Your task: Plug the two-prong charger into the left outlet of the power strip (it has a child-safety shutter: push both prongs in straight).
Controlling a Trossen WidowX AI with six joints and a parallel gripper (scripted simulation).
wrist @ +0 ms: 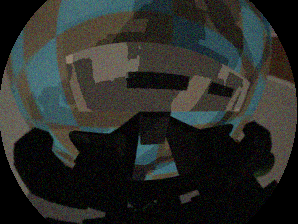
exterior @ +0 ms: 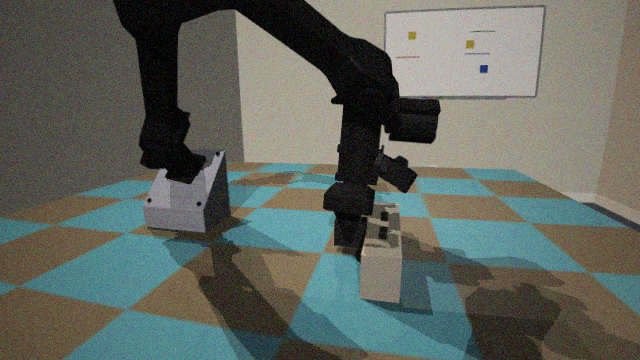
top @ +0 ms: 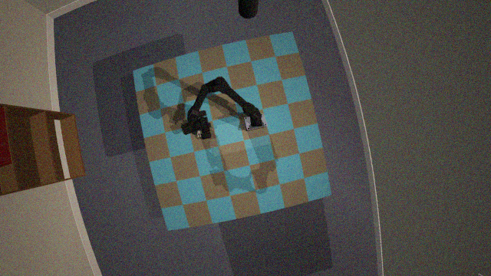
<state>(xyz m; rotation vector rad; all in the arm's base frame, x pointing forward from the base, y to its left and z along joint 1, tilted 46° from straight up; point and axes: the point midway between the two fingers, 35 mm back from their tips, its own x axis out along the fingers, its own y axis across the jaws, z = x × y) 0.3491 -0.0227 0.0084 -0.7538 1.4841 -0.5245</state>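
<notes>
My gripper tip is 20 mm short of the two-prong charger and 10 mm below it.
</notes>
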